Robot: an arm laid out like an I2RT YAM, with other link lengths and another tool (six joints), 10 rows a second.
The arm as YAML. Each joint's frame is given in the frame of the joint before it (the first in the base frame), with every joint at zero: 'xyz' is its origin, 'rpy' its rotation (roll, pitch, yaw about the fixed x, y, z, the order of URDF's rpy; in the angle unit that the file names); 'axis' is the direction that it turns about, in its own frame. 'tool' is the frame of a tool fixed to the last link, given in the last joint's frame.
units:
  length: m
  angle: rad
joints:
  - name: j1
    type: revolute
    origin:
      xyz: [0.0, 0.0, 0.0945]
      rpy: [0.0, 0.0, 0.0]
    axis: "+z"
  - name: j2
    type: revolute
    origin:
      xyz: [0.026, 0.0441, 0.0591]
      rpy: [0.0, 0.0, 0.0]
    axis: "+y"
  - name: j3
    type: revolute
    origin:
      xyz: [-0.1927, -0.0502, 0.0]
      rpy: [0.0, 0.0, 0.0]
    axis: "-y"
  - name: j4
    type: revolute
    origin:
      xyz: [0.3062, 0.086, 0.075]
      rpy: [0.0, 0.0, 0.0]
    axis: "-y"
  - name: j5
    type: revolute
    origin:
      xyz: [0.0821, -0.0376, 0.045]
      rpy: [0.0, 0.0, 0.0]
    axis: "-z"
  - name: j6
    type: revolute
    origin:
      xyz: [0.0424, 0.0, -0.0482]
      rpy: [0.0, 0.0, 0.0]
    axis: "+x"
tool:
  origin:
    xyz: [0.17, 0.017, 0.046]
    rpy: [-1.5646, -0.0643, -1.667]
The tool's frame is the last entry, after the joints.
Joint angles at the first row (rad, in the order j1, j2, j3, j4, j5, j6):
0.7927 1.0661 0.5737 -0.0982 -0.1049 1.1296
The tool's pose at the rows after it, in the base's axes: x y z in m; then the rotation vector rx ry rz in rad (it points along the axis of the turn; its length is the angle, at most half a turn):
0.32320 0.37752 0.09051 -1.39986 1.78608 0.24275
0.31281 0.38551 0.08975 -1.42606 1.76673 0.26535
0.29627 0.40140 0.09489 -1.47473 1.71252 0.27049
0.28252 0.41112 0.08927 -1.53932 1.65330 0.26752
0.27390 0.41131 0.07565 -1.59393 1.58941 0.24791
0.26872 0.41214 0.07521 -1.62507 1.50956 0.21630
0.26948 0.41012 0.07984 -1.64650 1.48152 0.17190
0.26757 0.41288 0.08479 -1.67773 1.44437 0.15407
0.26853 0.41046 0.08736 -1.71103 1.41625 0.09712
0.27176 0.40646 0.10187 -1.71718 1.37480 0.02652
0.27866 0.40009 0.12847 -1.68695 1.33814 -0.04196
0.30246 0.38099 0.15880 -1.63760 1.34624 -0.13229
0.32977 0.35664 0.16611 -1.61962 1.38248 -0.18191
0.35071 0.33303 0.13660 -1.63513 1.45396 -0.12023
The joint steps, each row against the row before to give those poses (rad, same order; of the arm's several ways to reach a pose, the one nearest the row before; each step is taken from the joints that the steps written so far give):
0.0032 -0.0126 -0.0415 0.0151 -0.0155 0.0158
0.0214 -0.0042 -0.0056 0.0018 -0.0111 -0.0011
0.0485 0.0020 0.0070 0.0055 0.0085 -0.0204
0.0249 0.0077 -0.0162 0.0217 -0.0126 -0.0479
0.0005 -0.0068 -0.0579 0.0527 -0.0189 -0.0659
0.0004 -0.0244 -0.0477 0.0491 -0.0080 -0.0673
-0.0003 -0.0233 -0.0016 -0.0233 0.0161 -0.0432
-0.0005 -0.0054 0.0124 -0.0208 -0.0079 -0.0417
0.0004 -0.0146 0.0066 -0.0335 0.0224 -0.0537
0.0000 -0.0513 -0.0029 -0.0314 0.0347 -0.0537
-0.0062 -0.0770 -0.0015 -0.0317 0.0381 -0.0387
-0.0522 -0.0589 0.0321 -0.0589 0.0327 -0.0392
-0.0914 -0.0117 0.0236 -0.0447 -0.0281 -0.0382
-0.1203 0.0360 -0.0189 -0.0101 -0.1222 -0.0097

